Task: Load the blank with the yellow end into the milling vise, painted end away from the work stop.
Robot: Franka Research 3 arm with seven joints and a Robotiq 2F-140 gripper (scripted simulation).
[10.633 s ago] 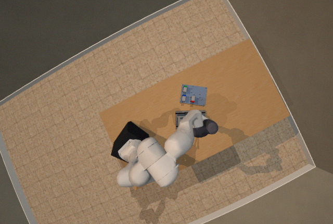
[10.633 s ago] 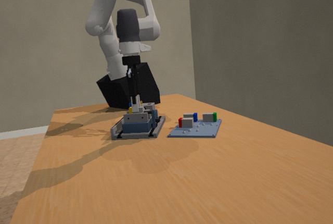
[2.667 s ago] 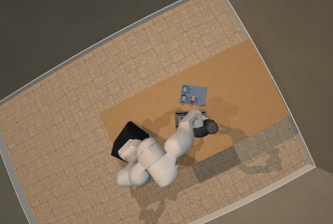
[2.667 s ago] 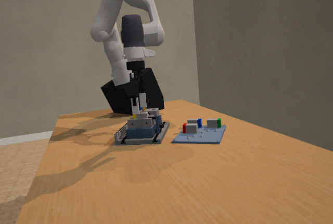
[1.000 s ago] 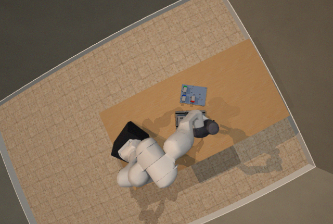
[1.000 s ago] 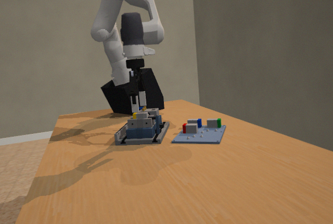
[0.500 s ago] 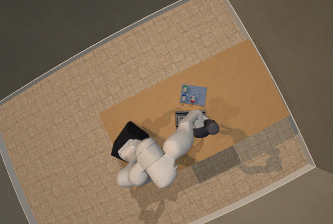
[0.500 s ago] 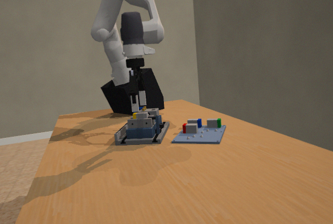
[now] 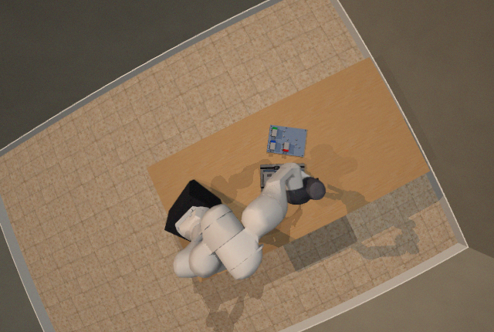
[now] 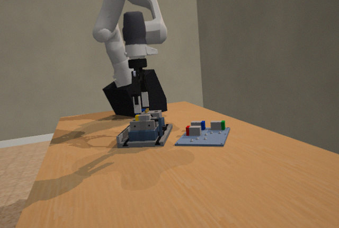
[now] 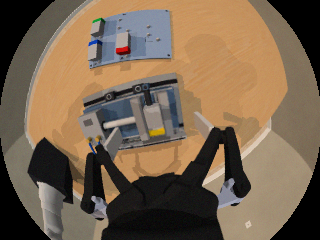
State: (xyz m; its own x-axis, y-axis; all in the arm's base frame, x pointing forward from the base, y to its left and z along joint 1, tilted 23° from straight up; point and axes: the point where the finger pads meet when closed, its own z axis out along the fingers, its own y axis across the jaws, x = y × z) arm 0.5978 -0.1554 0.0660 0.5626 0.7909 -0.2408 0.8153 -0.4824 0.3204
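Right now the yellow-ended blank is 5 cm below my hand. Also, from my hand: infeed plate 11 cm ahead, 23 cm to the left, 15 cm below; then red-ended blank 8 cm ahead, 20 cm to the left, 12 cm below; then blue-ended blank 1 cm ahead, 26 cm to the left, 12 cm below.
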